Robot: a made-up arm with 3 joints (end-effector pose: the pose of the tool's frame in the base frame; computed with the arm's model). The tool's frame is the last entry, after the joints.
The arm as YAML. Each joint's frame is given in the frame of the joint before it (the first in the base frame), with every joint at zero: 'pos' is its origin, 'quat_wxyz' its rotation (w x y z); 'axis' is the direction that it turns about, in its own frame. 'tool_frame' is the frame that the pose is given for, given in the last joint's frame.
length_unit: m
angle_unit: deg
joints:
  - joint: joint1
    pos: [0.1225, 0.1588, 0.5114]
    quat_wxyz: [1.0, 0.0, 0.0, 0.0]
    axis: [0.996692, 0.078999, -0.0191]
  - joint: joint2
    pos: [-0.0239, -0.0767, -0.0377]
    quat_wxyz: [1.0, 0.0, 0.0, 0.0]
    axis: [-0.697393, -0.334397, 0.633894]
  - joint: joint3
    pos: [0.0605, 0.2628, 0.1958]
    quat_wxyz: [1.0, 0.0, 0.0, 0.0]
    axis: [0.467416, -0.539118, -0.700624]
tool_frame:
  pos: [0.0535, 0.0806, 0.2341]
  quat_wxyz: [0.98, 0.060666, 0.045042, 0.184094]
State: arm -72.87 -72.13 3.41
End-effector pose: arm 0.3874 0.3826 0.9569 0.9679 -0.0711 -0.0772 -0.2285
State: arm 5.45 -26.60 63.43
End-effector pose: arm 0.1908 0.1042 0.9426 0.8156 0.3733 -0.2181 -0.3844
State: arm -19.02 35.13 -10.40
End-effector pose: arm -0.0273 0.6286 0.5406 0.8399 -0.3721 0.1095 0.3795
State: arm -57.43 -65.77 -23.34
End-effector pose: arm 0.4629 0.3410 0.9254 0.9850 -0.0185 0.1577 -0.0677
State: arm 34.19 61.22 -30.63
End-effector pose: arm -0.1799 0.5527 0.7088 0.8077 -0.2532 0.0037 0.5324
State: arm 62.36 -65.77 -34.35
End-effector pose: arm 0.5194 -0.2410 0.4545 0.4987 0.8258 0.1910 0.1813
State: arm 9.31 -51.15 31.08
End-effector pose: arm 0.3497 -0.1044 0.8829 0.8180 0.4719 0.0057 -0.3288
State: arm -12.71 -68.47 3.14
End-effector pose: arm 0.4282 -0.0750 0.9172 0.8890 0.3918 0.0856 -0.2211
